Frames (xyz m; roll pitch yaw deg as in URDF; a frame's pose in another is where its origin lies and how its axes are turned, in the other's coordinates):
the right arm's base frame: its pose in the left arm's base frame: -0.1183 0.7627 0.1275 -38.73 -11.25 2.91
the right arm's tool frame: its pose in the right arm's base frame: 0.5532 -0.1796 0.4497 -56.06 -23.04 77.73
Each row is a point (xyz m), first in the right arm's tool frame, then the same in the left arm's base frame.
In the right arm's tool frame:
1: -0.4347 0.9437 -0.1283
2: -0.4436 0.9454 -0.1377
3: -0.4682 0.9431 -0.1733
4: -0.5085 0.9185 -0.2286
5: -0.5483 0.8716 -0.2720
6: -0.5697 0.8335 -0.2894
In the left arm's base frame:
1: 0.0879 0.3351 -0.1405
2: 0.0945 0.3241 -0.1426
3: 0.1238 0.2921 -0.1440
4: 0.1749 0.2437 -0.1259
5: 0.2215 0.2021 -0.0838
6: 0.2448 0.1832 -0.0476

